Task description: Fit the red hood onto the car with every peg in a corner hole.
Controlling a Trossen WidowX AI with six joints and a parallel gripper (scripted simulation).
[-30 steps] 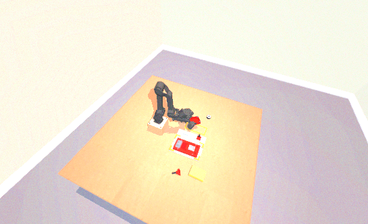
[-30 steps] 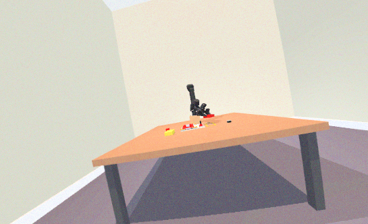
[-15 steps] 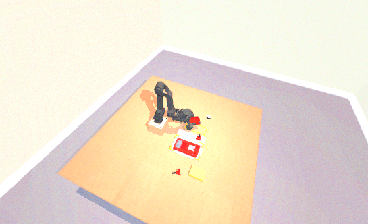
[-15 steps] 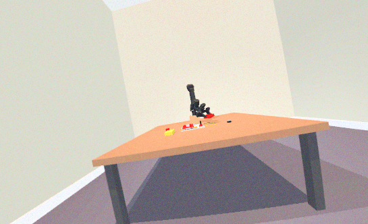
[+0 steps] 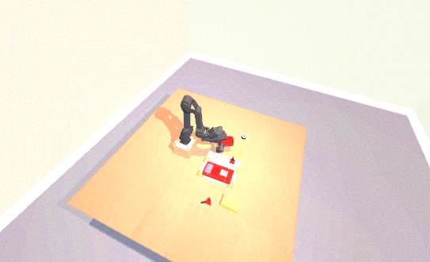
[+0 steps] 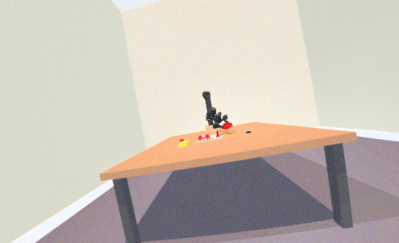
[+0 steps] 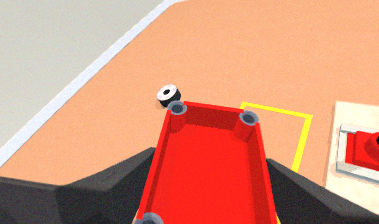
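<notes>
My gripper tip is 1 cm past the red hood and 1 cm above it. The rest, counted from my gripper tip: black-and-white wheel 16 cm to the left, 9 cm ahead, 8 cm below; yellow block 39 cm to the right, 19 cm ahead, 7 cm below; white jig board 20 cm to the right, 8 cm below, 4 cm ahead.
</notes>
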